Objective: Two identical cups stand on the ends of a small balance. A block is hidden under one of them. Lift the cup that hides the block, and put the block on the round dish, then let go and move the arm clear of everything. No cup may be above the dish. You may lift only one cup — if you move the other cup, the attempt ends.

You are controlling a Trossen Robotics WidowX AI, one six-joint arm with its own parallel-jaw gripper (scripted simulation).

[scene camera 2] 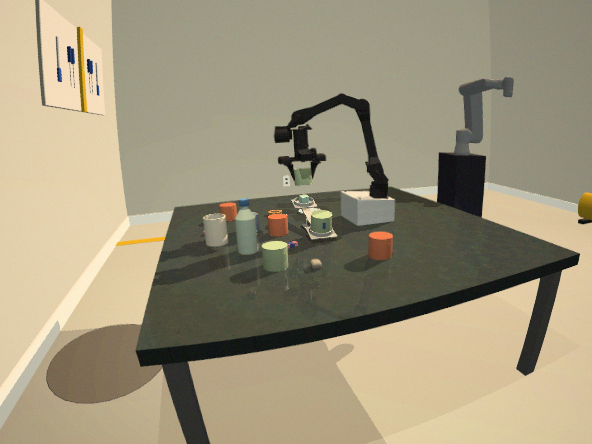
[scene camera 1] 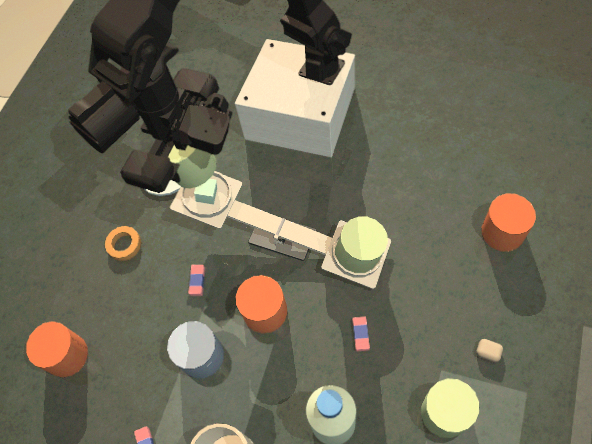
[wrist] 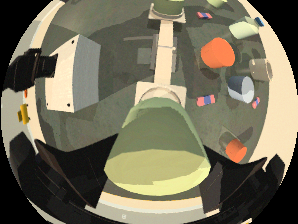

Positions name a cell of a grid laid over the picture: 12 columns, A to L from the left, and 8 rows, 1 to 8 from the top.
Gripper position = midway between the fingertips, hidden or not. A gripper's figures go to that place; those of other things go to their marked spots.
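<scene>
My gripper (scene camera 1: D3) is 0.87 m from the lens. A grey-blue cup (scene camera 1: D7): 0.86 m from the lens; a balance (scene camera 1: E4): 0.92 m from the lens.
</scene>
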